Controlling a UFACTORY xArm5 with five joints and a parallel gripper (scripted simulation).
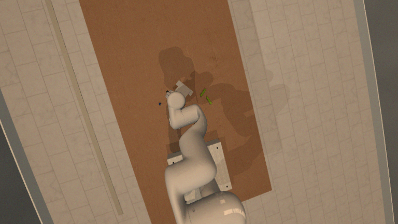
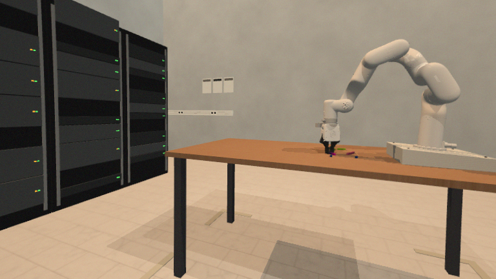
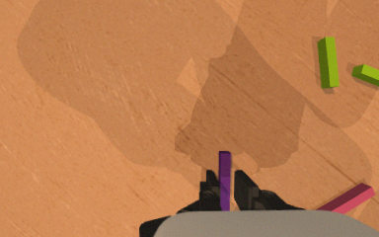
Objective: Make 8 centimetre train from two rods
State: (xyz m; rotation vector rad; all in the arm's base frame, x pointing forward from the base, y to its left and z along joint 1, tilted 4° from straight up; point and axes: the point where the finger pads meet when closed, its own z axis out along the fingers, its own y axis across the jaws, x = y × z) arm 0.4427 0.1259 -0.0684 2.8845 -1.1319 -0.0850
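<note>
Now: the purple rod 2 cm below my hand. The rest, counted from my hand: blue rod: 3 cm behind, 9 cm to the left, 2 cm below; pink rod: 10 cm behind, 7 cm to the right, 2 cm below; magenta rod: 3 cm behind, 3 cm to the left, 2 cm below.
</note>
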